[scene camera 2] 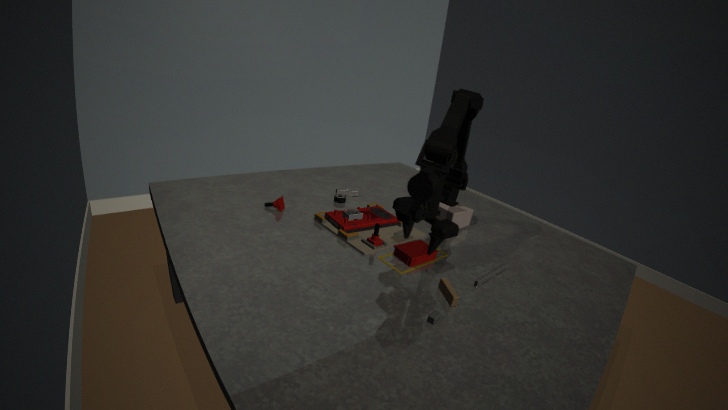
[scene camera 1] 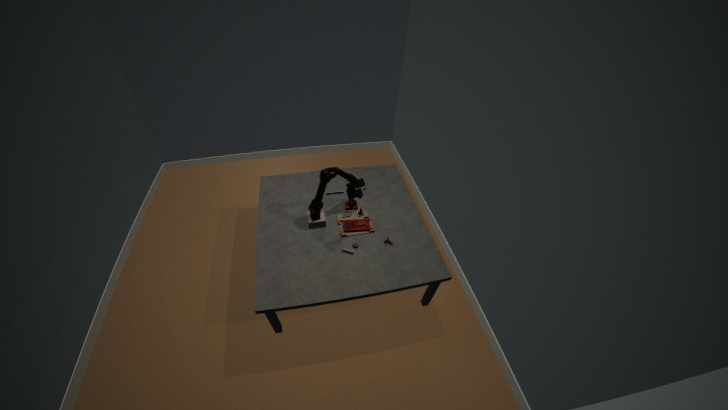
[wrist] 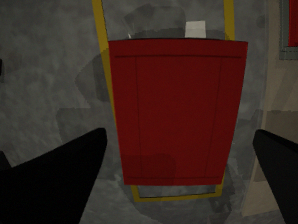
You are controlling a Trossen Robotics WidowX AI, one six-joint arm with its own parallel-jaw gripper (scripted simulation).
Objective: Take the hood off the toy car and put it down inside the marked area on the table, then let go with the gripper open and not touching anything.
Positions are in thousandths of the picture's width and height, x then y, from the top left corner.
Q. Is my gripper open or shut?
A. Open.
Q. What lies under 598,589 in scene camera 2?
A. My gripper.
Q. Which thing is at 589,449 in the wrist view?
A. A hood.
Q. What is my gripper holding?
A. Nothing.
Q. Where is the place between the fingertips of my gripper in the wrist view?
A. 609,609
